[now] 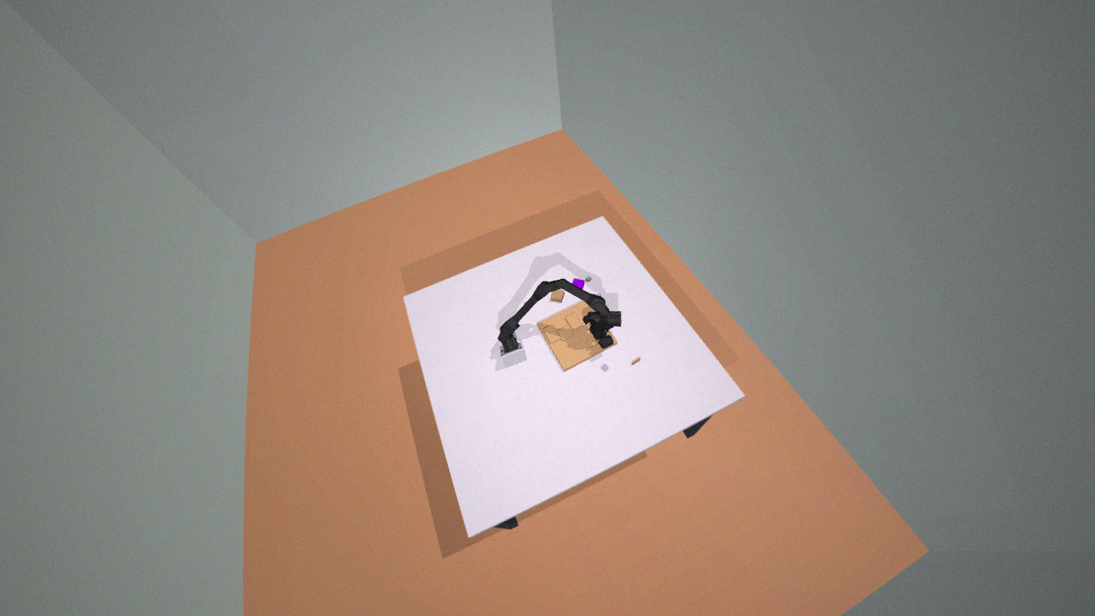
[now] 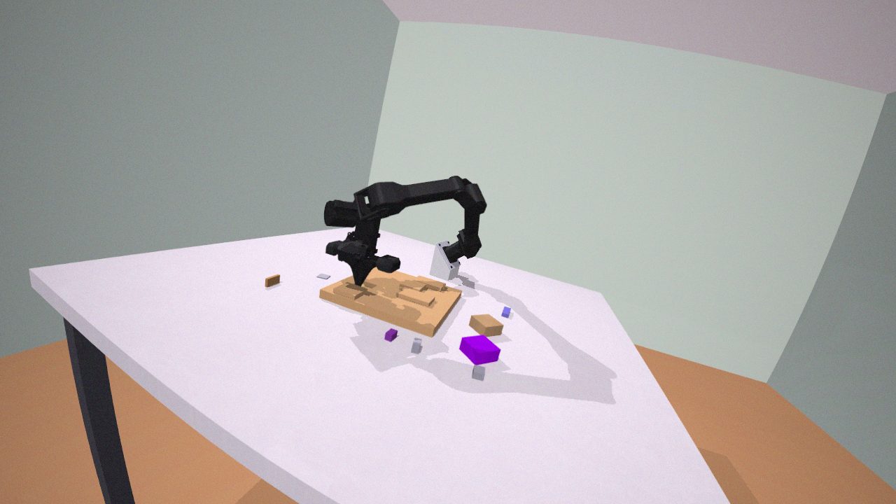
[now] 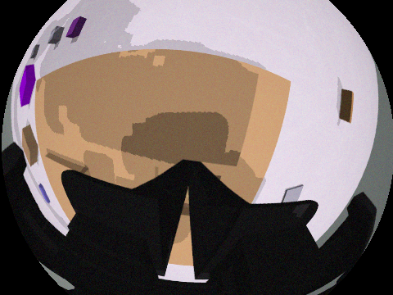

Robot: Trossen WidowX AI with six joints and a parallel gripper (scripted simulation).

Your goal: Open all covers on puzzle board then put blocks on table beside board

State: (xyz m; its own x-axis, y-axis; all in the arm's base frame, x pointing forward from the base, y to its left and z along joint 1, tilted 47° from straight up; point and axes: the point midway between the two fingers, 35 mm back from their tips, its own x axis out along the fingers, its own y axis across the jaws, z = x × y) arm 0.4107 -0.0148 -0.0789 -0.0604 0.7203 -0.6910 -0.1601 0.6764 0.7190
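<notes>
My gripper tip is 14 cm to the left of the grey tile, 2 cm past it and 2 cm above it. Also, from my gripper tip: large purple block: 35 cm to the left, 3 cm ahead, 1 cm below; small purple cube: 18 cm to the left, 10 cm ahead, 2 cm below; brown box: 32 cm to the left, 10 cm behind, 1 cm below.
</notes>
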